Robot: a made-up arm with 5 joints.
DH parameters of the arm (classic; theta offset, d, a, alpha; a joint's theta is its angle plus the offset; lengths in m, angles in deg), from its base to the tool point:
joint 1: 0 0.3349 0 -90
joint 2: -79.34 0 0.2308 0
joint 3: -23.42 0 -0.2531 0
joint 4: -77.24 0 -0.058 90
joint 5: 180 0.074 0 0
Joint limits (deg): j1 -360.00..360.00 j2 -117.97..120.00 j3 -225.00..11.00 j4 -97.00..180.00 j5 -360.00..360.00
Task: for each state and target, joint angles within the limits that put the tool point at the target. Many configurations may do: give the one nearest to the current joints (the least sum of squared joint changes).
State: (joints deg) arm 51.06 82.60 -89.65 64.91 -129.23
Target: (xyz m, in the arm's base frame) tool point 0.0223 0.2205 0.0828
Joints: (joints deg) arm 84.23 63.42 -64.92 81.39 -129.23
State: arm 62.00 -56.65 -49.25 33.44 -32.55
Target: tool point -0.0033 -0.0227 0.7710
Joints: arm 81.73 -65.89 -73.07 26.86 -32.55
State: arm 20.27 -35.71 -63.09 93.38 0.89
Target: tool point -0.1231 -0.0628 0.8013
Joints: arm 27.03 -61.99 -109.97 71.98 0.89
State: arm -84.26 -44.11 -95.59 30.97 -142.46
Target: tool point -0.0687 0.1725 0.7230
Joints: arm -68.28 -89.11 -75.85 41.88 -142.46
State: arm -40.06 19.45 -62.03 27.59 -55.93
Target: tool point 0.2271 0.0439 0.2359
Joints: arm 10.94 11.31 -27.26 39.65 -55.93
